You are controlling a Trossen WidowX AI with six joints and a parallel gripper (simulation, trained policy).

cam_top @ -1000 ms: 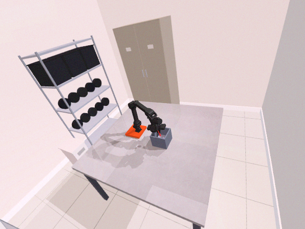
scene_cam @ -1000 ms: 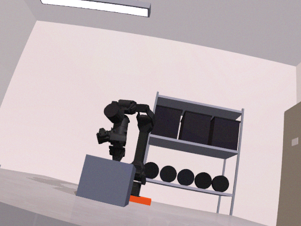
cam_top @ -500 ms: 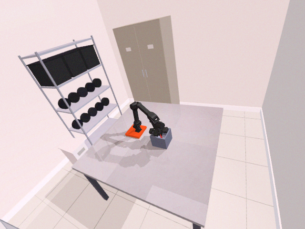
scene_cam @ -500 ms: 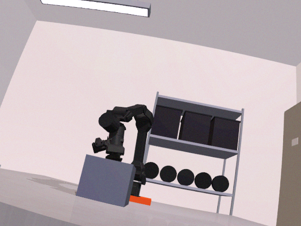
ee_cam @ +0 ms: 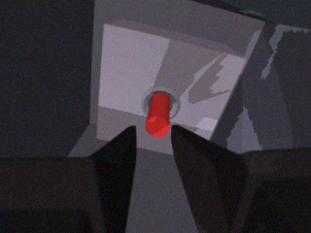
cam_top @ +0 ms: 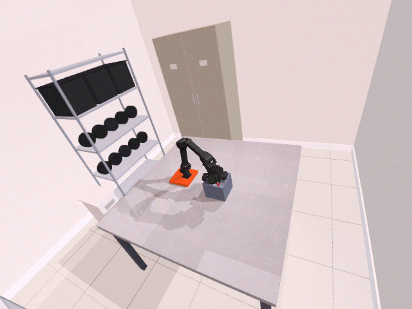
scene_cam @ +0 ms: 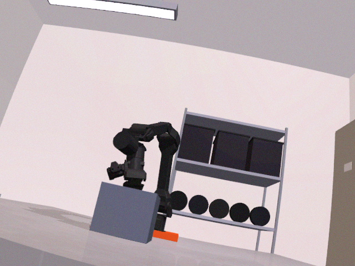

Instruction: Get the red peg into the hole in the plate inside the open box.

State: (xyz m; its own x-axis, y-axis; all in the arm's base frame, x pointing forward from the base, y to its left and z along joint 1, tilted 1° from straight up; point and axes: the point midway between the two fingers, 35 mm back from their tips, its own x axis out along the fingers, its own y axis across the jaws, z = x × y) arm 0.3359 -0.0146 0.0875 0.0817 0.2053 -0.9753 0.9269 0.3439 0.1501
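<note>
My gripper tip is 3 cm above the red peg and 1 cm to the left of it. Round my gripper tip: pale plate 4 cm below, 1 cm to the right.
</note>
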